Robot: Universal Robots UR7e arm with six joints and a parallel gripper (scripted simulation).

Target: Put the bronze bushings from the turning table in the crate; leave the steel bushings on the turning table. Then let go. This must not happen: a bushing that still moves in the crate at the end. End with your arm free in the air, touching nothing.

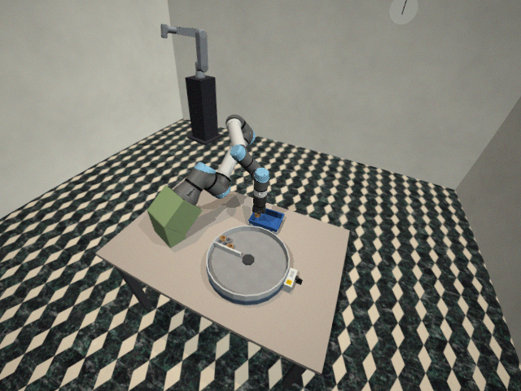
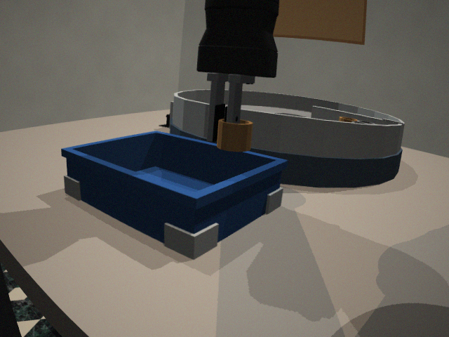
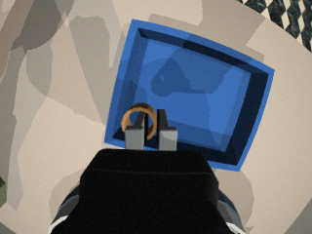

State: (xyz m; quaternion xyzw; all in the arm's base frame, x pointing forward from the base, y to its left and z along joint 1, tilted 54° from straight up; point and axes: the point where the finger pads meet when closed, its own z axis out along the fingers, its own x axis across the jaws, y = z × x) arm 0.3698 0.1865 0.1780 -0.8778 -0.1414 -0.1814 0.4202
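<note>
The blue crate is 6 cm below my hand, 4 cm ahead of it and 3 cm to the left of it. Round my hand: turning table (29 cm to the right, 12 cm ahead, 3 cm below).
</note>
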